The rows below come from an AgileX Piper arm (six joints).
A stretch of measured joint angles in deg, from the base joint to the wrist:
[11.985 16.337 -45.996 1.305 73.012 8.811]
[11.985 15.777 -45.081 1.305 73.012 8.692]
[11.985 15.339 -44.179 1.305 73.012 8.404]
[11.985 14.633 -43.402 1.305 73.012 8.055]
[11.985 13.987 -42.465 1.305 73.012 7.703]
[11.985 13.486 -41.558 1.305 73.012 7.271]
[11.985 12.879 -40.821 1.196 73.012 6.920]
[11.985 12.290 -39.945 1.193 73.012 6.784]
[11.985 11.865 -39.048 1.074 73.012 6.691]
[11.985 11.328 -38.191 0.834 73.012 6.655]
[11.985 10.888 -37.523 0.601 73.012 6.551]
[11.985 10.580 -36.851 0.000 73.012 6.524]
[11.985 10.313 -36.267 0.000 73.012 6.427]
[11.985 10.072 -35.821 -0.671 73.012 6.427]
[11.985 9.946 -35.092 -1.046 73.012 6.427]
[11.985 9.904 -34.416 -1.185 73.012 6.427]
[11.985 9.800 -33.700 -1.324 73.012 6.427]
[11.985 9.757 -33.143 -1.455 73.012 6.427]
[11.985 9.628 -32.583 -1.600 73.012 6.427]
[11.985 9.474 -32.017 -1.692 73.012 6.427]
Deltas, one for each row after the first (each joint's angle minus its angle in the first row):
[0.000 -0.560 0.915 0.000 0.000 -0.119]
[0.000 -0.998 1.817 0.000 0.000 -0.407]
[0.000 -1.704 2.594 0.000 0.000 -0.756]
[0.000 -2.350 3.531 0.000 0.000 -1.108]
[0.000 -2.851 4.438 0.000 0.000 -1.540]
[0.000 -3.458 5.175 -0.109 0.000 -1.891]
[0.000 -4.047 6.051 -0.112 0.000 -2.027]
[0.000 -4.472 6.948 -0.231 0.000 -2.120]
[0.000 -5.009 7.805 -0.471 0.000 -2.156]
[0.000 -5.449 8.473 -0.704 0.000 -2.260]
[0.000 -5.757 9.145 -1.305 0.000 -2.287]
[0.000 -6.024 9.729 -1.305 0.000 -2.384]
[0.000 -6.265 10.175 -1.976 0.000 -2.384]
[0.000 -6.391 10.904 -2.351 0.000 -2.384]
[0.000 -6.433 11.580 -2.490 0.000 -2.384]
[0.000 -6.537 12.296 -2.629 0.000 -2.384]
[0.000 -6.580 12.853 -2.760 0.000 -2.384]
[0.000 -6.709 13.413 -2.905 0.000 -2.384]
[0.000 -6.863 13.979 -2.997 0.000 -2.384]

